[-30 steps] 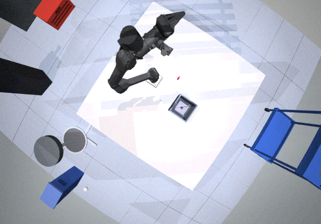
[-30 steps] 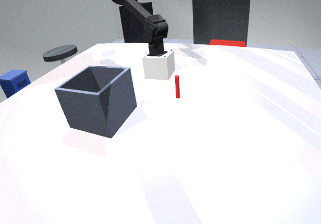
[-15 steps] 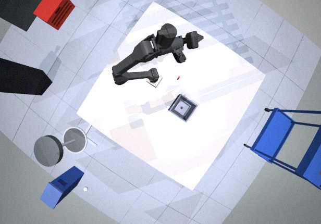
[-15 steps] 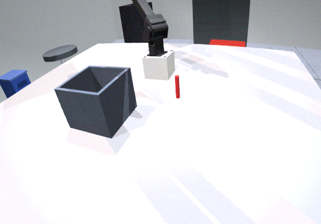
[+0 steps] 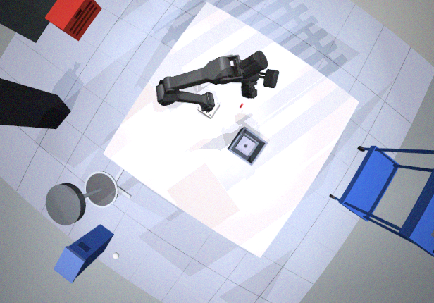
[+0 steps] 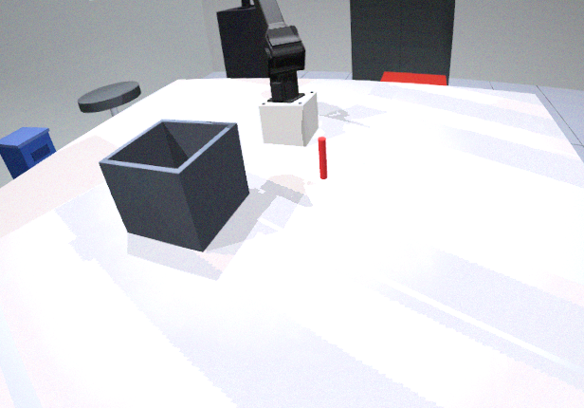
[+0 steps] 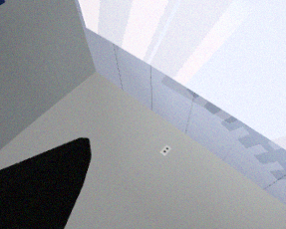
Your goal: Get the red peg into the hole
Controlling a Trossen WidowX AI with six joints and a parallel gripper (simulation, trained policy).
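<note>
My gripper tip is now 10 mm past the red peg, 80 mm to the left of it and 310 mm above it. Also, from my gripper tip: pale plate (190 mm ahead, 240 mm to the right, 310 mm below).
</note>
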